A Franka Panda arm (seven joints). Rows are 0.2 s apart.
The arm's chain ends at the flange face. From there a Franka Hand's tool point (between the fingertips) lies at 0.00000 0.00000 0.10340 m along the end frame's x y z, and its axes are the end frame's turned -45 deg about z.
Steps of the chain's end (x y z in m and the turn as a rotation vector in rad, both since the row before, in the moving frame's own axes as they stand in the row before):
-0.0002 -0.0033 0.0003 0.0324 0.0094 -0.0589
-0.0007 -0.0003 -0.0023 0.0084 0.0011 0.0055
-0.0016 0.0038 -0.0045 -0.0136 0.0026 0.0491
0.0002 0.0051 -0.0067 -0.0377 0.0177 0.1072
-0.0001 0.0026 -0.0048 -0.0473 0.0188 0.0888
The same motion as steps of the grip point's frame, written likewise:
0.0052 -0.0042 0.0002 0.0163 0.0296 -0.0589
0.0004 -0.0012 -0.0023 0.0052 0.0067 0.0055
-0.0047 0.0027 -0.0045 -0.0115 -0.0078 0.0491
-0.0051 0.0077 -0.0068 -0.0392 -0.0141 0.1072
-0.0042 0.0065 -0.0049 -0.0467 -0.0202 0.0888

